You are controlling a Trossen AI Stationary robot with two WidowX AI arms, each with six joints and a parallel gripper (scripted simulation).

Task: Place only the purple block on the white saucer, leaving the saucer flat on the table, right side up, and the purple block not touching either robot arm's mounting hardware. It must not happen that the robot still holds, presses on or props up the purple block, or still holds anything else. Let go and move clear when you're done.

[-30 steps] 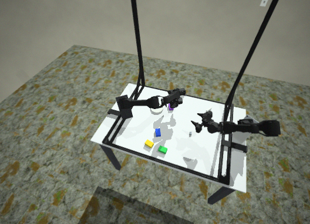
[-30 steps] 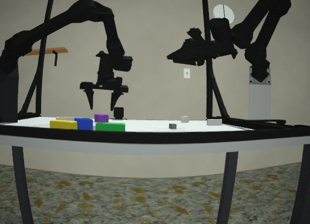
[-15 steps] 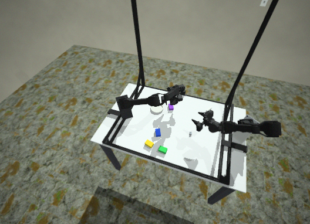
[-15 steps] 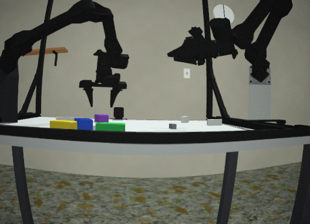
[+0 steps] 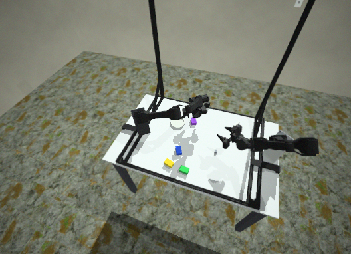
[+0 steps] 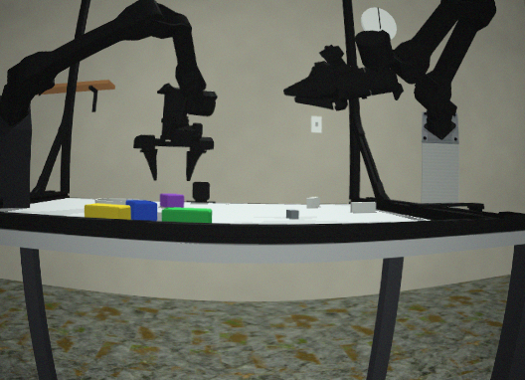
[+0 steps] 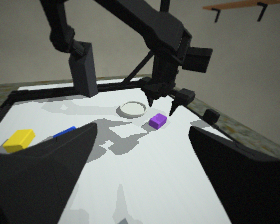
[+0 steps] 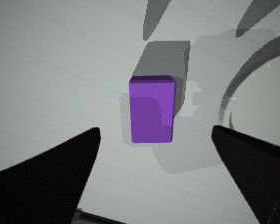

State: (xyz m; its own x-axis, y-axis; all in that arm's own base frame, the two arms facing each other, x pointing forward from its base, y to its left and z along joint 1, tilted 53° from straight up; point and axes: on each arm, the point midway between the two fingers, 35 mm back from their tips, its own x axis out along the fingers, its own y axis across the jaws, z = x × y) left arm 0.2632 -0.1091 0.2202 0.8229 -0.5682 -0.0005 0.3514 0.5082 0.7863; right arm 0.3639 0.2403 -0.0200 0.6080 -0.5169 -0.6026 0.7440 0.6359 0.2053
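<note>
Right now the purple block is 8 cm below my right hand. The rest, counted from my right hand: small grey cube: 24 cm ahead, 22 cm to the left, 9 cm below; blue block: 30 cm ahead, 8 cm below, 5 cm to the right; white saucer: 13 cm to the right, 9 cm below, 4 cm ahead.
</note>
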